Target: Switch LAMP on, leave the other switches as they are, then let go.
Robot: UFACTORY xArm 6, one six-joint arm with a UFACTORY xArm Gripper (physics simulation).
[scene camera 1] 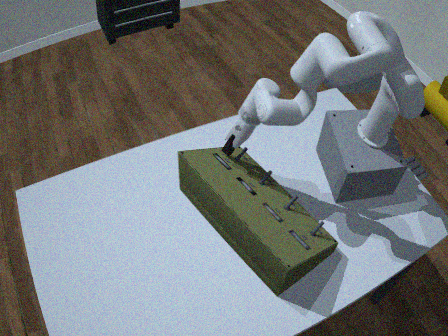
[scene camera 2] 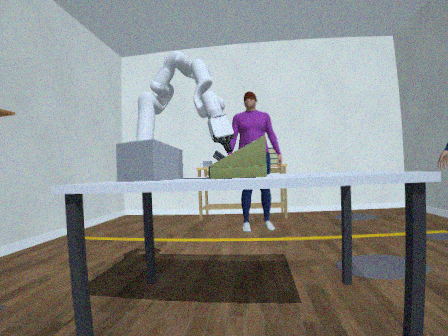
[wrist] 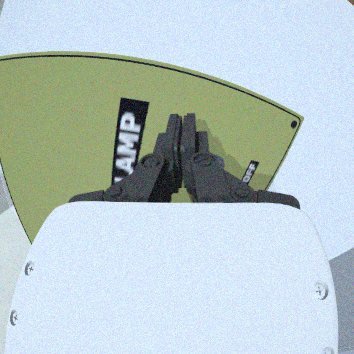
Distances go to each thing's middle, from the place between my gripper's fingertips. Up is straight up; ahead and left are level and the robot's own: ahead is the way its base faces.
Labels:
I see my gripper 30 mm short of the sloped switch panel point(scene camera 1: 277, 242), 210 mm to the right of it and 40 mm above it.

